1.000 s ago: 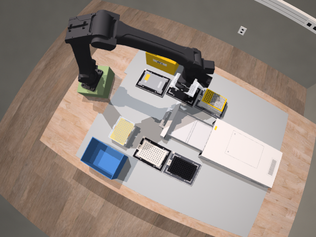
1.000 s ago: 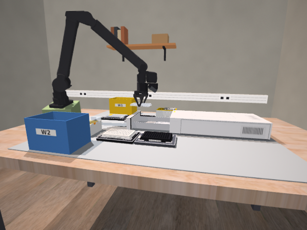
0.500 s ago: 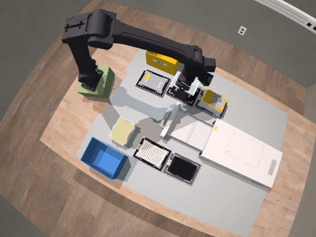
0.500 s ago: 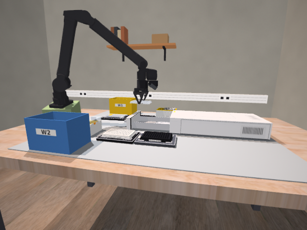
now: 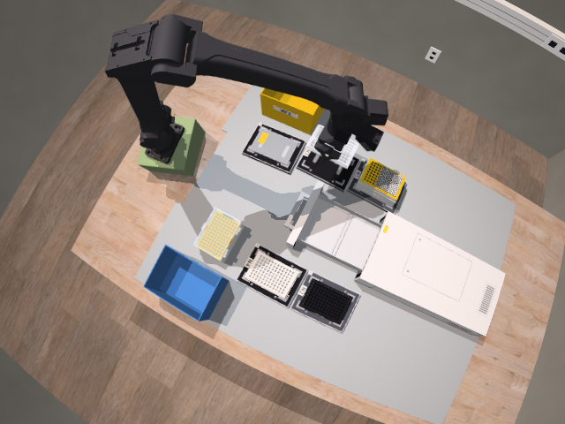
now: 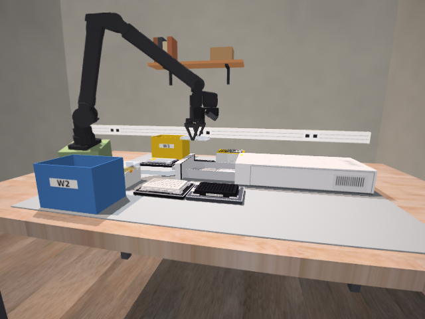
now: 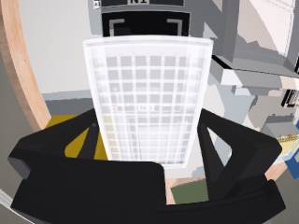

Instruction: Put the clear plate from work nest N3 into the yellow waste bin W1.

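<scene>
My hand is 17 cm past the yellow bin W1, 15 cm to the right of it and 9 cm above it. Round my hand: black work nest N3: 13 cm below; then clear plate: right at my hand; then label n1: 10 cm ahead, 12 cm below.
</scene>
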